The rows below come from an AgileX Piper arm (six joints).
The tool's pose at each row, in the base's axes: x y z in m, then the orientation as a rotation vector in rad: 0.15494 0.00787 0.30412 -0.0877 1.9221 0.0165; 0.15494 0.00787 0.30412 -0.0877 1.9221 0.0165; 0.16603 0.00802 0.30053 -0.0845 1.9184 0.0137; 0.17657 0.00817 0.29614 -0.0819 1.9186 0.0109; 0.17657 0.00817 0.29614 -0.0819 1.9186 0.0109; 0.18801 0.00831 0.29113 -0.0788 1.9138 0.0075; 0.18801 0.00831 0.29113 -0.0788 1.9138 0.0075; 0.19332 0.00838 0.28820 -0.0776 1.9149 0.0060; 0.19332 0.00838 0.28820 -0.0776 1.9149 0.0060; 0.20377 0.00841 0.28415 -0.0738 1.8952 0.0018; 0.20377 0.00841 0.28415 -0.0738 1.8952 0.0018; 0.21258 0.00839 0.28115 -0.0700 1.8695 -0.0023; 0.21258 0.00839 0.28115 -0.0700 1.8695 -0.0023
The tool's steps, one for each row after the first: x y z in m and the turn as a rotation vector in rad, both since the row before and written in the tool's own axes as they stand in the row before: 0.00000 0.00000 0.00000 0.0000 0.0000 0.0000; -0.00045 -0.00051 0.01164 0.0036 -0.0037 0.0007; 0.00053 -0.00040 0.01140 0.0032 0.0002 0.0005; 0.00000 0.00000 0.00000 0.0000 0.0000 0.0000; 0.00081 -0.00041 0.01246 0.0040 -0.0048 0.0003; 0.00000 0.00000 0.00000 0.0000 0.0000 0.0000; 0.00097 -0.00014 0.00599 0.0016 0.0011 0.0001; 0.00000 0.00000 0.00000 0.0000 0.0000 0.0000; 0.00029 -0.00043 0.01120 0.0052 -0.0197 0.0000; 0.00000 0.00000 0.00000 0.0000 0.0000 0.0000; 0.00004 -0.00037 0.00930 0.0053 -0.0256 -0.0001; 0.00000 0.00000 0.00000 0.0000 0.0000 0.0000
